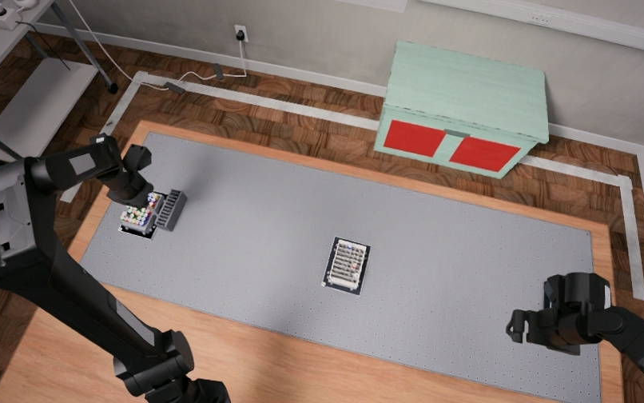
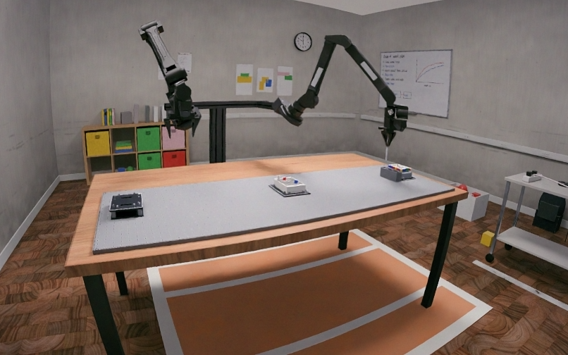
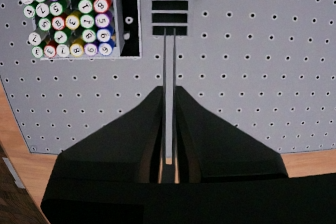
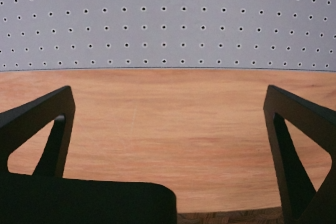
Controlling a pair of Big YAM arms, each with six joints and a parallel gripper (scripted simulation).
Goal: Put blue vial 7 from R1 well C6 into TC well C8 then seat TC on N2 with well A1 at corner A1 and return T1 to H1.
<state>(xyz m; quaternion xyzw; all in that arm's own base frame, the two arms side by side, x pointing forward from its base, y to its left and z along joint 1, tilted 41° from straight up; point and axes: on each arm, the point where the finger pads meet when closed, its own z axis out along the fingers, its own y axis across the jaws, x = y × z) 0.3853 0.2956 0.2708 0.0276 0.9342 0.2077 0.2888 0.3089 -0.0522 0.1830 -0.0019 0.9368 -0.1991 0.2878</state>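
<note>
Now: left hand 3 cm above the forceps T1. From my left hand the other things lie so: dark nest N2: 126 cm to the right, 14 cm below, 10 cm ahead; then white tube carrier TC: 58 cm to the right, 15 cm below, 5 cm ahead; then grey slotted holder H1: 16 cm below, 5 cm ahead.
</note>
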